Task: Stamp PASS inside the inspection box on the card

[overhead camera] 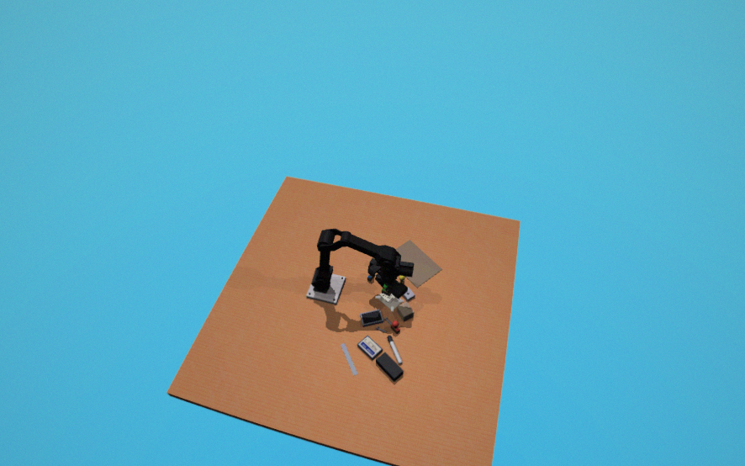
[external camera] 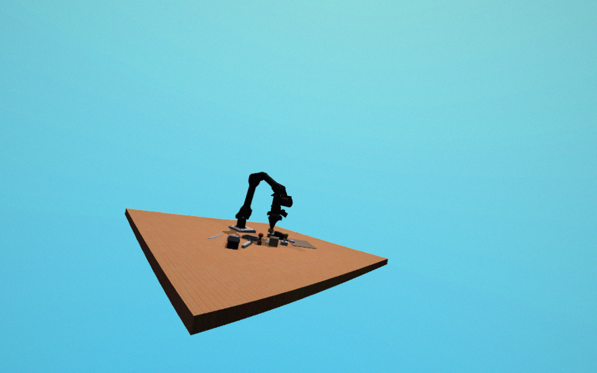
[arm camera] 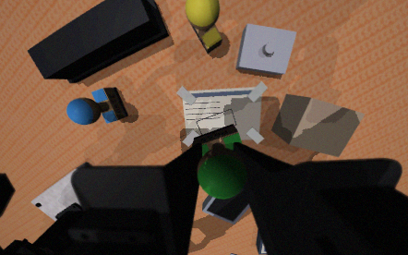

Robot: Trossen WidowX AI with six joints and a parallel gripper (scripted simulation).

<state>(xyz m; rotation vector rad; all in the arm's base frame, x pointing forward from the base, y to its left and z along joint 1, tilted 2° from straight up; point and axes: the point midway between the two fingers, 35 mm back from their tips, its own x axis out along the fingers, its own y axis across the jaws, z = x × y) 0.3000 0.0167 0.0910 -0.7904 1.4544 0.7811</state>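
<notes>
My gripper tip is 80 mm above the card and 10 mm short of it. Also, from my gripper tip: yellow stamp: 90 mm to the left, 60 mm below, 50 mm ahead; grey block: 90 mm ahead, 60 mm below, 40 mm to the left; green-knobbed stamp: right at my gripper tip.
</notes>
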